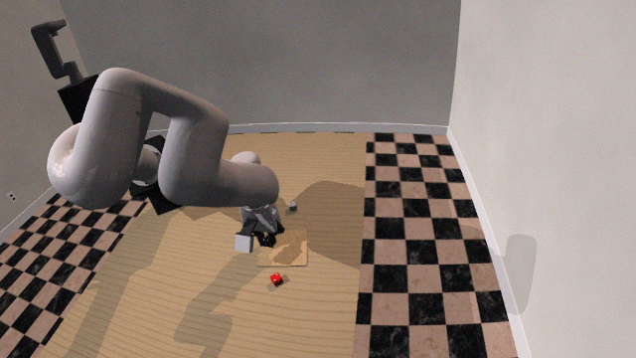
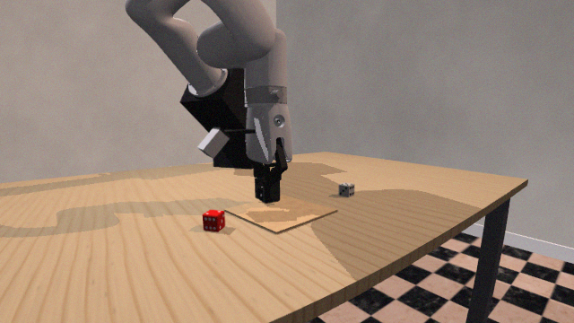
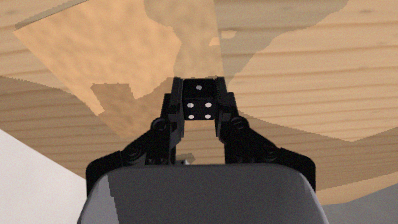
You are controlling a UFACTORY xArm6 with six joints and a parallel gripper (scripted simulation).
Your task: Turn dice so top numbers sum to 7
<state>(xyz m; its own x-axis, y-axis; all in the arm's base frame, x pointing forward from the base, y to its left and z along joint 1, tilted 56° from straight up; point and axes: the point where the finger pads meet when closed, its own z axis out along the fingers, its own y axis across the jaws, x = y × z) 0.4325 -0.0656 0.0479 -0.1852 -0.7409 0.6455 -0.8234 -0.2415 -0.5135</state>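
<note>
Now: the black die 10 mm below my hand. From my hand the other things lie so: white die (160 mm to the left, 70 mm ahead, 20 mm below); then tan mat (50 mm ahead, 30 mm below, 10 mm to the right); then red die (130 mm to the right, 40 mm ahead, 20 mm below).
</note>
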